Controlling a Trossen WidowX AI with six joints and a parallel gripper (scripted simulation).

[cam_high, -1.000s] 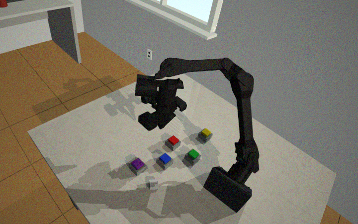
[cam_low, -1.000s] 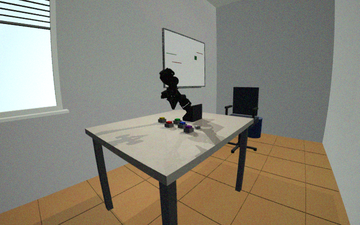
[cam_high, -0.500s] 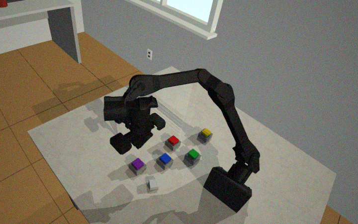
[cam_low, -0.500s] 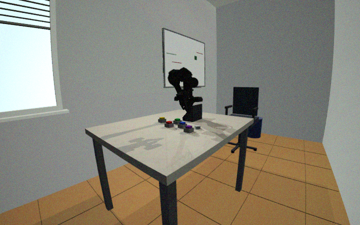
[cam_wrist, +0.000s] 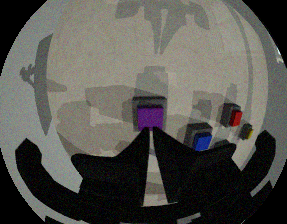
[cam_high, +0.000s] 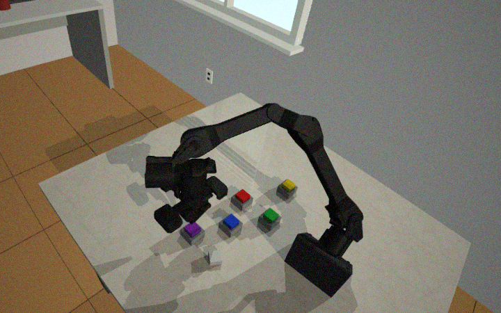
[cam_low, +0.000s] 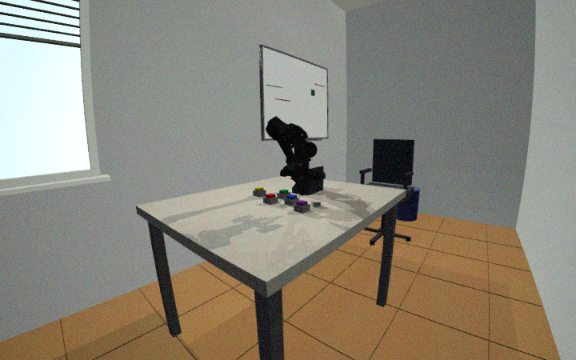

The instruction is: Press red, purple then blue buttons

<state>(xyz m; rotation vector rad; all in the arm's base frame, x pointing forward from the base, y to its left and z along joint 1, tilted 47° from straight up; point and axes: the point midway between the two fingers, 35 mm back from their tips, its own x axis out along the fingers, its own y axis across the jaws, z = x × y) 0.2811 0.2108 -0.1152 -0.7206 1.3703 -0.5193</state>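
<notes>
My gripper tip is now 30 mm above the purple button. The rest, counted from my gripper tip: small grey block: 100 mm behind, 60 mm below, 10 mm to the right; then blue button: 100 mm to the right, 40 mm behind, 30 mm below; then red button: 190 mm to the right, 30 mm below, 10 mm ahead.
</notes>
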